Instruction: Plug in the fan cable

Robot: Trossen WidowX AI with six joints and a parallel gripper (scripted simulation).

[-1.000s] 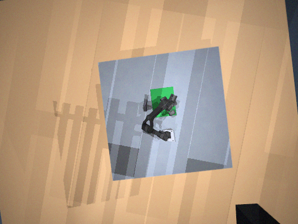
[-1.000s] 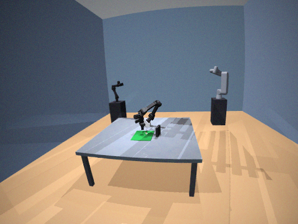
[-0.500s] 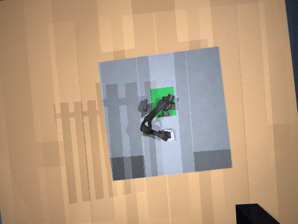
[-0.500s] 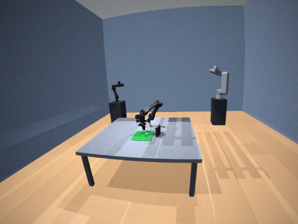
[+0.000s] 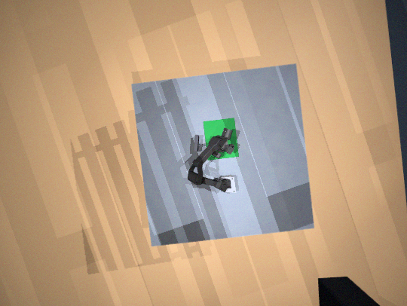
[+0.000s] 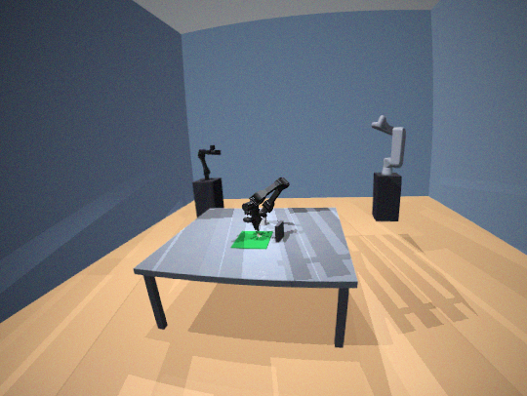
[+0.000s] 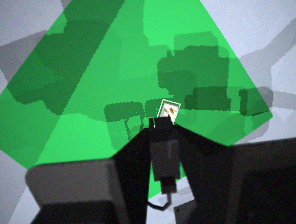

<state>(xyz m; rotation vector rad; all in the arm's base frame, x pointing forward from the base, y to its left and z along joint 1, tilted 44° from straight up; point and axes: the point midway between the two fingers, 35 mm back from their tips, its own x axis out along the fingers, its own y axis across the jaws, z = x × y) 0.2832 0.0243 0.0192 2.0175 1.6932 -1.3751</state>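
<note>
My gripper tip is 8 cm above the green board, 5 cm short of it and 1 cm to the left of it. Round my gripper tip: fan plug (1 cm to the left, 1 cm above); then black fan (17 cm to the left, 3 cm ahead, 1 cm below).
</note>
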